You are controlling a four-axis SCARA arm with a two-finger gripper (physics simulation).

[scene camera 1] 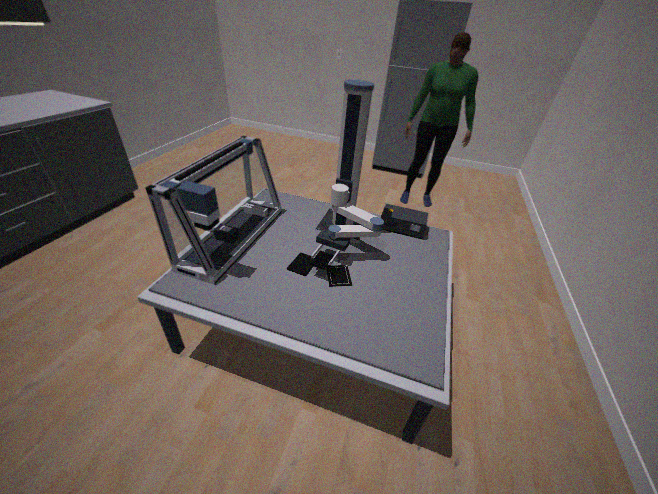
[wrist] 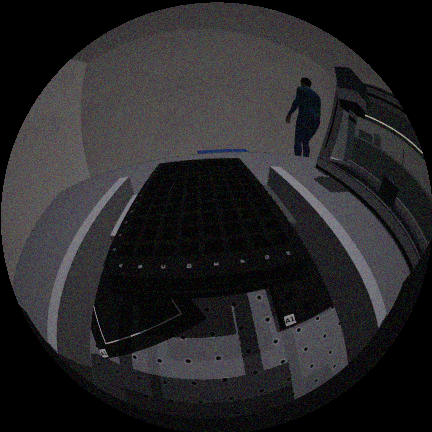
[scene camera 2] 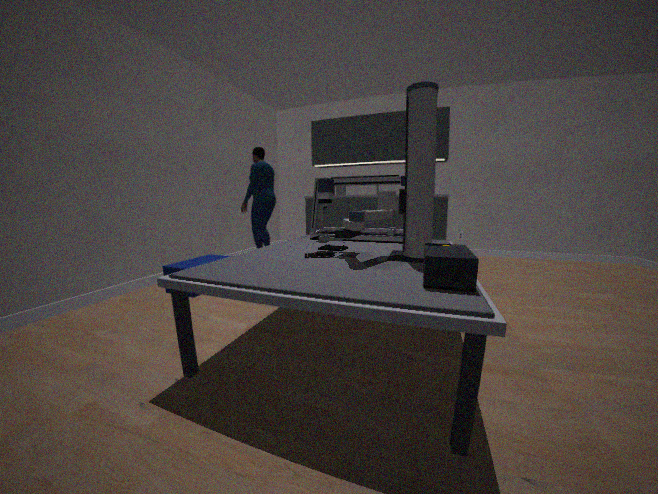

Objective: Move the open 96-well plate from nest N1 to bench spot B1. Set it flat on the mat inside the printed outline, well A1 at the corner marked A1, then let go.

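Frame: origin at the arm's base, x ahead, y left, z up, level; millimetres.
Seen in the pictures: gripper, fingertip midpoint: [scene camera 1: 321,260] [wrist: 198,179] [scene camera 2: 323,236]; arm's base, origin of the base link: [scene camera 1: 342,224] [scene camera 2: 416,258].
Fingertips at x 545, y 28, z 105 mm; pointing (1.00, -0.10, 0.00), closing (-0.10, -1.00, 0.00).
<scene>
Pixels of each thing's middle, then the offset from my fingertips to it. Level surfaces: height alone.
- black open 96-well plate, body centre: [wrist: 199,195] [scene camera 1: 321,259] 12 mm back, 1 mm left, 6 mm down
- Black nest N1, body centre: [wrist: 305,247] [scene camera 1: 302,263] [scene camera 2: 333,247] 23 mm back, 117 mm right, 82 mm down
- B1 mat, its level: 91 mm down
My gripper [scene camera 1: 322,258] [wrist: 198,179] is shut on the black open 96-well plate [scene camera 1: 322,259] [wrist: 205,215], one finger along each long side. The plate looks level, above the table, between nest and spot. In the wrist view its row letters run along the near edge, A at left. Black nest N1 [scene camera 1: 300,264] [wrist: 305,300] is beyond it at left in scene camera 1, lower right in the wrist view, with an A1 label. The B1 mat [scene camera 1: 339,275] [wrist: 140,320] has a white outline; its small corner label is at the near left in the wrist view. Scene camera 2 hardly separates these dark shapes.
A gantry frame [scene camera 1: 174,227] [scene camera 2: 366,179] stands at the table's left in scene camera 1. The arm's column [scene camera 1: 363,138] [scene camera 2: 421,170] rises behind, with a dark box [scene camera 1: 405,220] [scene camera 2: 450,268] beside it. People in green [scene camera 1: 446,95] and blue [scene camera 2: 261,186] [wrist: 307,112] stand away from the table.
</scene>
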